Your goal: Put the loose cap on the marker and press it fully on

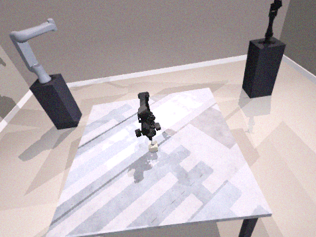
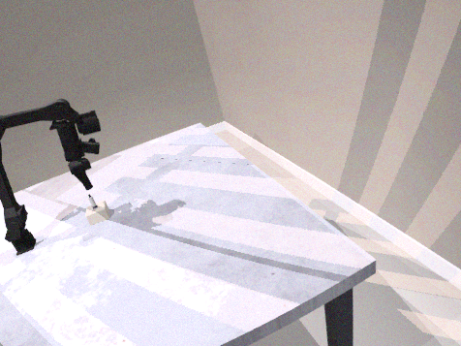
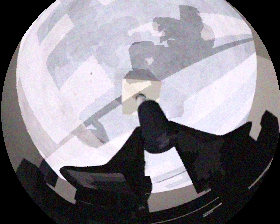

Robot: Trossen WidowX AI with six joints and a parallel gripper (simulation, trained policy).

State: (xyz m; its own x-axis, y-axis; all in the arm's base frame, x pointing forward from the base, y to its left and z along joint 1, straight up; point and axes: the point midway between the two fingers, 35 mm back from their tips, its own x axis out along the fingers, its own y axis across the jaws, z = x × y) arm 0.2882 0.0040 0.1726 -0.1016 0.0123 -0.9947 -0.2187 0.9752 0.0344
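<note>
Right now the pale holder block is 1 cm to the left of my gripper tip and 12 cm below it. The rest, counted from my gripper tip: dark cap: 1 cm ahead.
</note>
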